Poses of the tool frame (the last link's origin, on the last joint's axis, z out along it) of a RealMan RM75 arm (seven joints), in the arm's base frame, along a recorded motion.
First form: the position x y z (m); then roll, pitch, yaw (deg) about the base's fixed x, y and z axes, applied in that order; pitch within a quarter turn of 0, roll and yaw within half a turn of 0.
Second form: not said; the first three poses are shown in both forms.
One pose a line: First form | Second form
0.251 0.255 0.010 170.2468 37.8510 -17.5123 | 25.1 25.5 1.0 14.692 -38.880 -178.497
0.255 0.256 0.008 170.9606 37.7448 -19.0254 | 25.5 25.6 0.8 17.173 -38.516 -176.443
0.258 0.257 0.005 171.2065 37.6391 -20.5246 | 25.8 25.7 0.5 19.255 -38.228 -175.003
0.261 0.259 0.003 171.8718 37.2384 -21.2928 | 26.1 25.9 0.3 20.664 -37.554 -173.787
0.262 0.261 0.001 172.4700 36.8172 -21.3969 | 26.2 26.1 0.1 21.163 -36.938 -173.193
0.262 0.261 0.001 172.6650 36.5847 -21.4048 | 26.2 26.1 0.1 21.277 -36.652 -173.065
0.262 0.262 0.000 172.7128 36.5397 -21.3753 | 26.2 26.2 0.0 21.267 -36.597 -173.051
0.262 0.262 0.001 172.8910 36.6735 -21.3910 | 26.2 26.2 0.1 21.429 -36.654 -172.773
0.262 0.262 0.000 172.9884 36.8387 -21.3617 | 26.2 26.2 0.0 21.485 -36.774 -172.606
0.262 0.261 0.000 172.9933 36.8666 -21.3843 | 26.2 26.1 0.0 21.520 -36.795 -172.571
